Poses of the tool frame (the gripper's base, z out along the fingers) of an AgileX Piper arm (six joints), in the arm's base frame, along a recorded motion.
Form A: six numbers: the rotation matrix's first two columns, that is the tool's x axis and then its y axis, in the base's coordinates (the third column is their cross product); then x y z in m.
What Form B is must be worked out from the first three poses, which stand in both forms.
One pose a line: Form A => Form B
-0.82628 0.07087 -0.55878 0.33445 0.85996 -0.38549 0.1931 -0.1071 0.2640 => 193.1 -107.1 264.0 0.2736 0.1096 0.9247 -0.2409
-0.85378 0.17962 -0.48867 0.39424 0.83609 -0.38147 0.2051 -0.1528 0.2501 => 205.1 -152.8 250.1 0.2223 0.1539 0.9320 -0.2414
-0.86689 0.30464 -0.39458 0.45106 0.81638 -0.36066 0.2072 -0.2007 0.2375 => 207.2 -200.7 237.5 0.1615 0.2012 0.9392 -0.2266
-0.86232 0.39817 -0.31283 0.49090 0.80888 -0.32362 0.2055 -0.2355 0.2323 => 205.5 -235.5 232.3 0.1157 0.2355 0.9440 -0.2003
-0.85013 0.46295 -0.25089 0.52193 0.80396 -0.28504 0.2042 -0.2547 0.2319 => 204.2 -254.7 231.9 0.0847 0.2603 0.9459 -0.1740
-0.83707 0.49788 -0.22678 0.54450 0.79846 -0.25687 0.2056 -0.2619 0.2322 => 205.6 -261.9 232.2 0.0740 0.2757 0.9454 -0.1574
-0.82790 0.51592 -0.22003 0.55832 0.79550 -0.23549 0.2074 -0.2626 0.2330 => 207.4 -262.6 233.0 0.0724 0.2843 0.9447 -0.1464
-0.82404 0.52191 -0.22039 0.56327 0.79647 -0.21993 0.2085 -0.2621 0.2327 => 208.5 -262.1 232.7 0.0744 0.2871 0.9448 -0.1390
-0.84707 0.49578 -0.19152 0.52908 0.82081 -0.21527 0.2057 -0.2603 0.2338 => 205.7 -260.3 233.8 0.0635 0.2691 0.9520 -0.1310
